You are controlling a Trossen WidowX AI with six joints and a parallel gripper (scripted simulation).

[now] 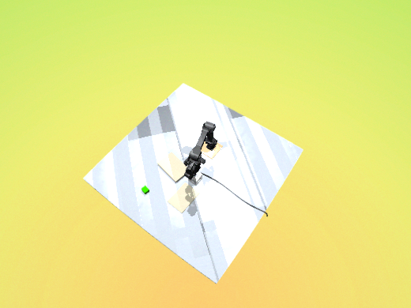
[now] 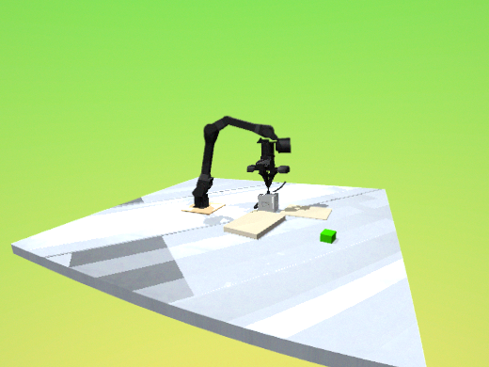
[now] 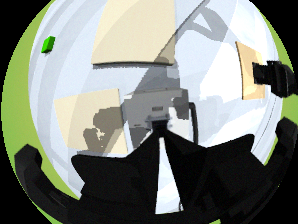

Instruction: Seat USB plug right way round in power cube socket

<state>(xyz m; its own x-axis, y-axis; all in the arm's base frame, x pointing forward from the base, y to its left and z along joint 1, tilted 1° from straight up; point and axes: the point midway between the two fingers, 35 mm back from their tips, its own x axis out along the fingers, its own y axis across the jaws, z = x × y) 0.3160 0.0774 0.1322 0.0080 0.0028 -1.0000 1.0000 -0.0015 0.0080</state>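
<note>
Now: the usb plug 20 mm below my gripper tip. The rest, counted from my gripper tip: green block: 300 mm ahead, 240 mm to the right, 90 mm below.
</note>
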